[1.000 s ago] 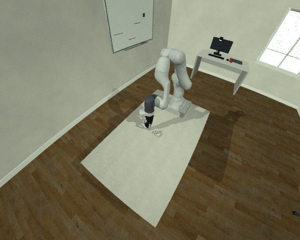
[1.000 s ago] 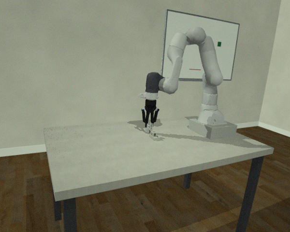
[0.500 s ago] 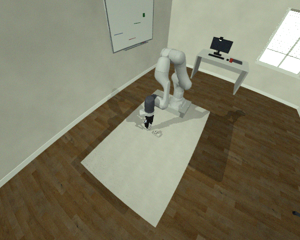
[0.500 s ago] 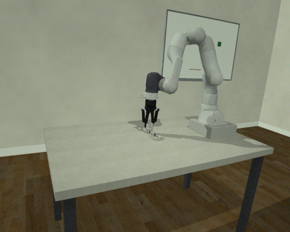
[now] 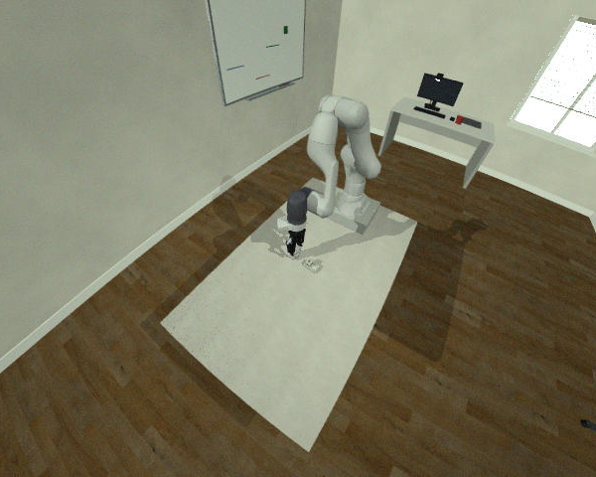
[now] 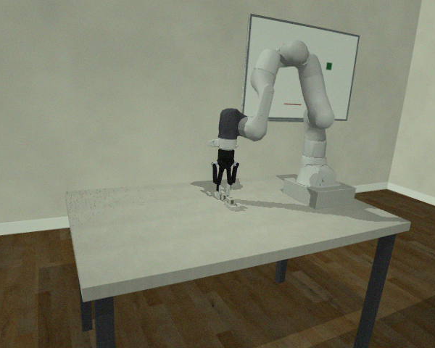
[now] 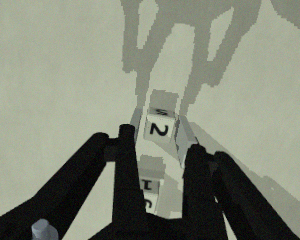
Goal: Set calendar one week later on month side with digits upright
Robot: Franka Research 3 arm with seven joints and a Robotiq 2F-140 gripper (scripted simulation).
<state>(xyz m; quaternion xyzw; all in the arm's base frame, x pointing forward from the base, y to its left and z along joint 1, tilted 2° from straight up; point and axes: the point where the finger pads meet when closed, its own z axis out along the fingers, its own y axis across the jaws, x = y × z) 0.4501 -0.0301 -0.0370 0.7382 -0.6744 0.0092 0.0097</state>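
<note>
The date cube lies 10 mm behind my hand, 90 mm to the left of it and 20 mm below it. From my hand the other things lie so: white tray 10 mm behind, 110 mm to the left, 30 mm below.
</note>
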